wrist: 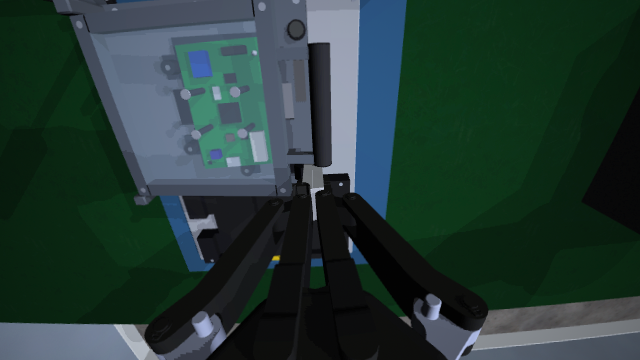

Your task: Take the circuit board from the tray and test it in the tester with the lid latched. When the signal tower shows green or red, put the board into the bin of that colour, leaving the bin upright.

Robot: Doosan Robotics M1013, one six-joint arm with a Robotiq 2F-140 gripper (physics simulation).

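Places are measured from the arm's base along level axes (x ahead, y left, z up), in millimetres.
Pixels of known places: gripper, fingertip midpoint: (313, 168).
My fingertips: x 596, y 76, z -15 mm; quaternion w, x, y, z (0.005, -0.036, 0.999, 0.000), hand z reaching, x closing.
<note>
Behind a point stands the place of what it marks.
The green circuit board (204, 112) lies in the tester (165, 187) @(y 90, x 736, z -2 mm), at upper left in the wrist view. The tester's lid, a grey frame (272, 100) @(y 10, x 627, z 9 mm) with a clear panel, lies over the board, and several round pins show above the board. A dark bar handle (320, 105) @(y 12, x 591, z 15 mm) runs along the lid's right side. I cannot tell whether the lid is latched. My gripper (313, 168) @(y 76, x 596, z -15 mm) is shut and empty, with its fingertips just below the handle's lower end and right of the frame's lower right corner. The tray, the bins and the signal tower cannot be made out.
A blue base (379, 110) @(y 36, x 514, z -99 mm) with a white inner plate (344, 90) @(y 13, x 559, z -95 mm) lies under the tester. Black blocks (207, 245) @(y 226, x 751, z -73 mm) stand on it left of the fingers. A green mat (475, 125) @(y 53, x 383, z -101 mm) surrounds it. A dark shape (617, 160) @(y 93, x 161, z -84 mm) shows at the right edge.
</note>
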